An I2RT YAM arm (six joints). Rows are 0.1 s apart.
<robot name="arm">
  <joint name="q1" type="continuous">
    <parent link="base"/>
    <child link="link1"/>
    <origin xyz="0 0 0.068"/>
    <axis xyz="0 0 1"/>
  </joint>
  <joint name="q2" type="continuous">
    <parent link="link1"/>
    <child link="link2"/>
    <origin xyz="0.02 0.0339 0.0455" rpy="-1.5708 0 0"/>
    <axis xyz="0 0 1"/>
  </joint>
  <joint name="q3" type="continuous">
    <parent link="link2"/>
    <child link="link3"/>
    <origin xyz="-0.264 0 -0.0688" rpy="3.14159 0 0"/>
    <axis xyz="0 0 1"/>
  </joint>
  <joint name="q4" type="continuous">
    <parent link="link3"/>
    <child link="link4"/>
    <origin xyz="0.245 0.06 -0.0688"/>
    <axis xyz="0 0 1"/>
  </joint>
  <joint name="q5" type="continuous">
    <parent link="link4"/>
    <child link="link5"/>
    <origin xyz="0.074 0.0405 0.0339" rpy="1.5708 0 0"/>
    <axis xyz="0 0 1"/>
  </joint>
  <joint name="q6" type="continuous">
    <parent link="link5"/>
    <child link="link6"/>
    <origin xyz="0.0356 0 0.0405" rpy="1.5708 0 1.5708"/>
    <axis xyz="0 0 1"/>
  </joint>
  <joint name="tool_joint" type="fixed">
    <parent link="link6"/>
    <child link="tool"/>
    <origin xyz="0 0 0" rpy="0 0 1.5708"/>
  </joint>
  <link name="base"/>
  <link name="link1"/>
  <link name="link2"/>
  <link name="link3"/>
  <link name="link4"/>
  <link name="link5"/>
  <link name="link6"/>
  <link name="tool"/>
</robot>
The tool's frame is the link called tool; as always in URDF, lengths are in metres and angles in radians. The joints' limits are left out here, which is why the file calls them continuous.
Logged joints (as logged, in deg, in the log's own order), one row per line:
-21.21 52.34 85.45 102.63 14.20 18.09
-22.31 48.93 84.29 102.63 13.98 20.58
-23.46 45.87 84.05 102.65 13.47 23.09
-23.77 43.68 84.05 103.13 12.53 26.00
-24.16 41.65 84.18 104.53 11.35 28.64
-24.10 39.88 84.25 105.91 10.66 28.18
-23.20 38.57 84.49 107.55 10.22 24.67
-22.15 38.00 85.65 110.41 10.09 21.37
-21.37 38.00 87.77 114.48 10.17 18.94
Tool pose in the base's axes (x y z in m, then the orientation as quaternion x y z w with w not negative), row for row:
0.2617 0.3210 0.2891 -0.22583 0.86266 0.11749 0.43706
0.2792 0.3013 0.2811 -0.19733 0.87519 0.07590 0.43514
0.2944 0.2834 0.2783 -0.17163 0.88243 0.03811 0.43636
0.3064 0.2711 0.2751 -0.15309 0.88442 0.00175 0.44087
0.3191 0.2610 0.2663 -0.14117 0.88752 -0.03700 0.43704
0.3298 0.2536 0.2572 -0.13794 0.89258 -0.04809 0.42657
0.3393 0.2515 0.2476 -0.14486 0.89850 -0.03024 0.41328
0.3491 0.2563 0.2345 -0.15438 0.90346 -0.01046 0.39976
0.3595 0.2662 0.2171 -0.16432 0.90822 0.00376 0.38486
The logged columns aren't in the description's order. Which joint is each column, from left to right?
Columns, left to right: q4, q1, q3, q2, q6, q5.
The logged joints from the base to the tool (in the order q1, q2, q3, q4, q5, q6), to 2 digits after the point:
52.34 102.63 85.45 -21.21 18.09 14.20
48.93 102.63 84.29 -22.31 20.58 13.98
45.87 102.65 84.05 -23.46 23.09 13.47
43.68 103.13 84.05 -23.77 26.00 12.53
41.65 104.53 84.18 -24.16 28.64 11.35
39.88 105.91 84.25 -24.10 28.18 10.66
38.57 107.55 84.49 -23.20 24.67 10.22
38.00 110.41 85.65 -22.15 21.37 10.09
38.00 114.48 87.77 -21.37 18.94 10.17

